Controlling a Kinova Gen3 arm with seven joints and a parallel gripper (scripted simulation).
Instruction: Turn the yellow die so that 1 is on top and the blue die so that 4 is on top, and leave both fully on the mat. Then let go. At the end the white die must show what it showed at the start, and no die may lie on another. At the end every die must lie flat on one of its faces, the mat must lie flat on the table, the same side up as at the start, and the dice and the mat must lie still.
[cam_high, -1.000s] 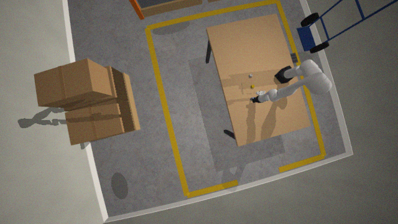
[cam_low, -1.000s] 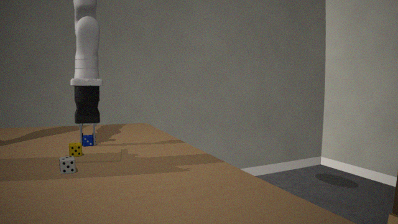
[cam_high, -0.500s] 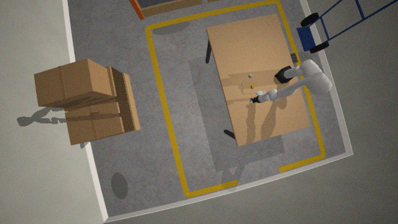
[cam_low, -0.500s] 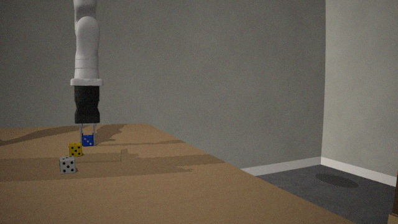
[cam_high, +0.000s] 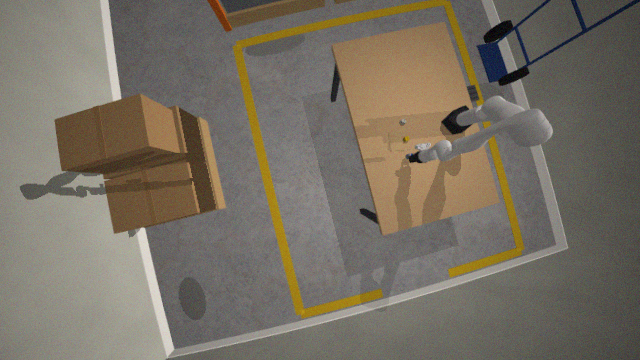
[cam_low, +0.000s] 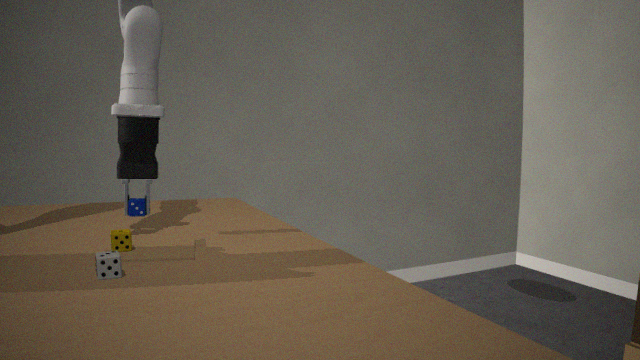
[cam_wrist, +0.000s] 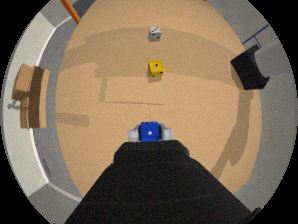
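My hand is 120 mm to the left of the tan mat, 50 mm above it and 30 mm short of it. Round my hand: white die (260 mm to the right, 40 mm below, 20 mm behind); then yellow die (130 mm to the right, 40 mm below, 20 mm behind); then blue die (right at my hand).
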